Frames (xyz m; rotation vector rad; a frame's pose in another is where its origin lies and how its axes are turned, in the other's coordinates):
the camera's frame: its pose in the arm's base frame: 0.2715 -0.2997 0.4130 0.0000 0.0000 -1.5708
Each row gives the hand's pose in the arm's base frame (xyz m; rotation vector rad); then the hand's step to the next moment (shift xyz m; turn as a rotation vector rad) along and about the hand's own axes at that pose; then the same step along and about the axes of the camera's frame.
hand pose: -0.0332 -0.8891 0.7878 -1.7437 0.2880 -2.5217
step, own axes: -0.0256 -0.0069 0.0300 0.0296 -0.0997 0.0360
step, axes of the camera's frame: -0.0072 0.0375 -0.0120 -0.0889 0.0285 0.0583
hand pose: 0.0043 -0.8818 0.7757 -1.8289 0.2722 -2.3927
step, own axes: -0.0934 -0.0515 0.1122 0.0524 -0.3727 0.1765
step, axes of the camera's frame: -0.0612 0.1337 -0.0485 -0.3410 0.1622 0.1738
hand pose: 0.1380 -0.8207 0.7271 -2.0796 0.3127 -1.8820
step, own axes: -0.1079 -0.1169 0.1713 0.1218 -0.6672 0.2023
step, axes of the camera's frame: -0.1629 0.1524 -0.0698 -0.5903 0.1806 0.3463
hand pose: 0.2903 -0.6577 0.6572 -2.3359 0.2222 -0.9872
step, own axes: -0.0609 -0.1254 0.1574 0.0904 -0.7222 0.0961
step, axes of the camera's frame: -0.1955 0.0578 -0.0513 -0.5983 0.0800 0.4179
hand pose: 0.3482 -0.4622 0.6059 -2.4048 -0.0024 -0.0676
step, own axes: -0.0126 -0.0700 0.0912 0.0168 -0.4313 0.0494
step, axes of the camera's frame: -0.1133 -0.0096 -0.0211 -0.3526 0.0103 0.2536
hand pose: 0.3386 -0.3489 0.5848 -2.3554 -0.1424 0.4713
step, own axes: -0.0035 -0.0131 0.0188 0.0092 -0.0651 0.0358
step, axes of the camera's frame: -0.0208 -0.0099 -0.0028 -0.0728 -0.0029 0.0172
